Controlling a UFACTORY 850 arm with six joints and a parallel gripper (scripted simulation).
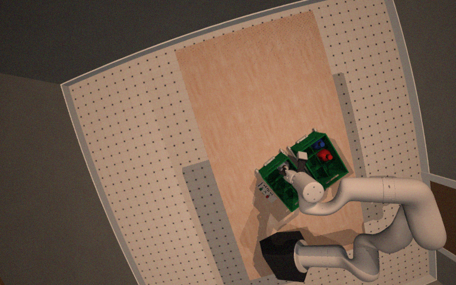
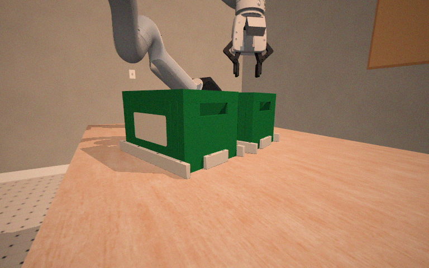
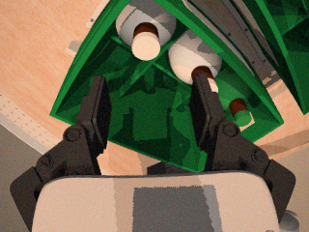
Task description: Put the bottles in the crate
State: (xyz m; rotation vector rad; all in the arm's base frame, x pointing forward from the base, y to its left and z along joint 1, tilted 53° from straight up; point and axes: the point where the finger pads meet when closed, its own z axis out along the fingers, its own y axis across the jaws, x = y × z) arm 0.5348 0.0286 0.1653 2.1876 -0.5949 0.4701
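Now: hand 260 mm to the left of the red bottle, 150 mm above it and 50 mm past it. Also, from my hand: green bottle 170 mm behind, 150 mm below, 50 mm to the right; pick list 240 mm below, 150 mm to the left, 150 mm behind; blue bottle 240 mm to the right, 150 mm below, 40 mm ahead.
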